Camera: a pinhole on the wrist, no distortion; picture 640 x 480 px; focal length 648.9 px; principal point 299.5 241.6 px. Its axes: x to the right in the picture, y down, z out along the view. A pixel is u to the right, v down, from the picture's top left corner.
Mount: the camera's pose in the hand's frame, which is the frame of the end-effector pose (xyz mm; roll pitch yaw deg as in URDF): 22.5 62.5 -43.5 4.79 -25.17 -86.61
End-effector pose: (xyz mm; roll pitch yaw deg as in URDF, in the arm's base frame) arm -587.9 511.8 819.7 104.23 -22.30 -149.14
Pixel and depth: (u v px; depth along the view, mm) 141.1 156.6 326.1
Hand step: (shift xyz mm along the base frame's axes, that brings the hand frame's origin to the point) -25.4 302.3 168.1
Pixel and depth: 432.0 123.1 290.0
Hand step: -68.0 265.4 35.8
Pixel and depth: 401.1 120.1 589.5
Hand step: -142.8 562.4 19.5
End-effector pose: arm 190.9 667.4 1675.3 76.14 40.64 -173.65
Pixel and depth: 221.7 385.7 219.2
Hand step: -182.8 79.0 131.4
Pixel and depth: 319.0 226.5 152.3
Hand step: -100.4 52.8 105.3
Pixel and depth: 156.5 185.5 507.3
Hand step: -257.1 236.6 393.1
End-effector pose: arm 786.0 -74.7 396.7 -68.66 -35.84 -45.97
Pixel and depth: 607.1 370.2 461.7
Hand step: 331.5 325.6 133.2
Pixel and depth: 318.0 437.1 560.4
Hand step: 515.6 268.0 -7.0
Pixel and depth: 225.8 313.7 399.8
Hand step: 344.9 190.7 -106.5
